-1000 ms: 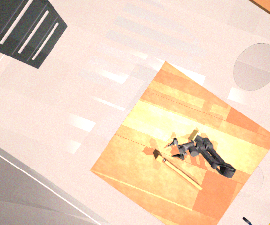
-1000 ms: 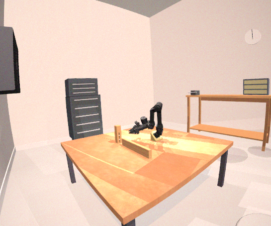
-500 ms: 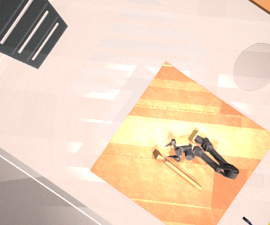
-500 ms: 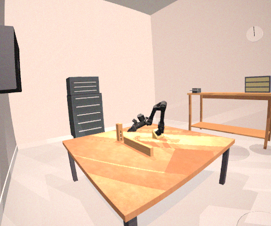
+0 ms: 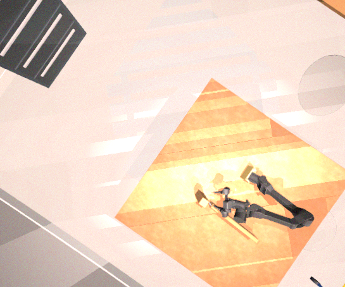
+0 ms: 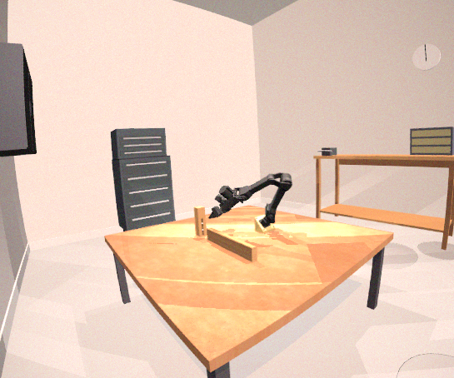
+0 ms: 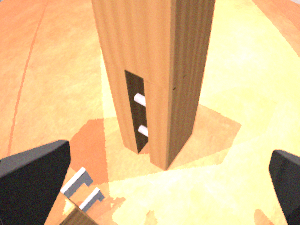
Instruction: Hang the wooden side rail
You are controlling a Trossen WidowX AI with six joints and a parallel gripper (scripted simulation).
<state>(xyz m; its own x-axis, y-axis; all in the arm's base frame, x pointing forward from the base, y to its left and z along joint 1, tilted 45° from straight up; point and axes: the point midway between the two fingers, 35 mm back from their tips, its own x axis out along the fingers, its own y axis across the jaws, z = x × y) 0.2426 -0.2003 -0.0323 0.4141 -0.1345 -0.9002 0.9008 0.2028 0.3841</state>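
The wooden headboard post is 40 mm ahead of my gripper tip, 60 mm to the right of it and 30 mm below it.
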